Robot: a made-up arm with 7 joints. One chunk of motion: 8 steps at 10 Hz.
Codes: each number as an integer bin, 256 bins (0 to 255) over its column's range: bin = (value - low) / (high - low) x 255, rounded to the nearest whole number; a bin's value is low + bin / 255 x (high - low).
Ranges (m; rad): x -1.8..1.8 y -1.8..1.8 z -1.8..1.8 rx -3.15..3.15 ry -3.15..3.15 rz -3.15..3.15
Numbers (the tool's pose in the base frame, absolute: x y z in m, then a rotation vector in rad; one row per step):
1: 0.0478 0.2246 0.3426 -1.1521 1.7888 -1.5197
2: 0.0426 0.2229 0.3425 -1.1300 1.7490 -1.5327
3: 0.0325 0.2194 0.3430 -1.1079 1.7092 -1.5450
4: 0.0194 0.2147 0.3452 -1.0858 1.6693 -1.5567
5: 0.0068 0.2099 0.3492 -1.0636 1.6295 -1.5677
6: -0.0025 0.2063 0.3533 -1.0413 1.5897 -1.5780
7: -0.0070 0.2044 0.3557 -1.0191 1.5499 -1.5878
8: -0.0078 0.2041 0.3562 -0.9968 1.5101 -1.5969
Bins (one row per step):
1: 131 143 152 81 200 66
2: 131 143 152 82 198 65
3: 130 143 152 83 197 65
4: 129 143 152 84 195 64
5: 128 142 152 84 193 64
6: 127 142 153 85 192 64
7: 127 142 153 86 190 63
8: 127 142 153 87 189 63

